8 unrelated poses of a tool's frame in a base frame.
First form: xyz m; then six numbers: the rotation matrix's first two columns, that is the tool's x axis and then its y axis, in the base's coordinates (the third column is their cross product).
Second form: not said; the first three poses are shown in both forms.
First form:
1: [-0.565 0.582 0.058 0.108 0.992 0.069 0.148 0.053 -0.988]
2: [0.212 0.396 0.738 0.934 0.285 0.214 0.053 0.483 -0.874]
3: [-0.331 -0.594 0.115 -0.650 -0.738 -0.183 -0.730 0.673 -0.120]
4: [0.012 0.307 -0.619 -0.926 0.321 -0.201 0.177 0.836 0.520]
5: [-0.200 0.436 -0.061 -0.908 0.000 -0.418 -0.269 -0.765 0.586]
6: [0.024 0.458 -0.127 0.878 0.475 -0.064 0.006 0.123 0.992]
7: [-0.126 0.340 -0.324 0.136 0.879 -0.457 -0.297 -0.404 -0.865]
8: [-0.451 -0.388 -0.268 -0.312 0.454 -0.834 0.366 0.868 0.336]
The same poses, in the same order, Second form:
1: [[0.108 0.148 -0.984 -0.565], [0.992 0.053 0.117 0.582], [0.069 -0.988 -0.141 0.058], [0 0 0 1]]
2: [[0.934 0.053 -0.352 0.212], [0.285 0.483 0.828 0.396], [0.214 -0.874 0.436 0.738], [0 0 0 1]]
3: [[-0.650 -0.730 0.212 -0.331], [-0.738 0.673 0.056 -0.594], [-0.183 -0.120 -0.976 0.115], [0 0 0 1]]
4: [[-0.926 0.177 0.335 0.012], [0.321 0.836 0.446 0.307], [-0.201 0.520 -0.831 -0.619], [0 0 0 1]]
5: [[-0.908 -0.269 -0.320 -0.200], [0.000 -0.765 0.645 0.436], [-0.418 0.586 0.695 -0.061], [0 0 0 1]]
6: [[0.878 0.006 0.479 0.024], [0.475 0.123 -0.871 0.458], [-0.064 0.992 0.105 -0.127], [0 0 0 1]]
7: [[0.136 -0.297 -0.945 -0.126], [0.879 -0.404 0.253 0.340], [-0.457 -0.865 0.206 -0.324], [0 0 0 1]]
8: [[-0.312 0.366 0.876 -0.451], [0.454 0.868 -0.200 -0.388], [-0.834 0.336 -0.437 -0.268], [0 0 0 1]]
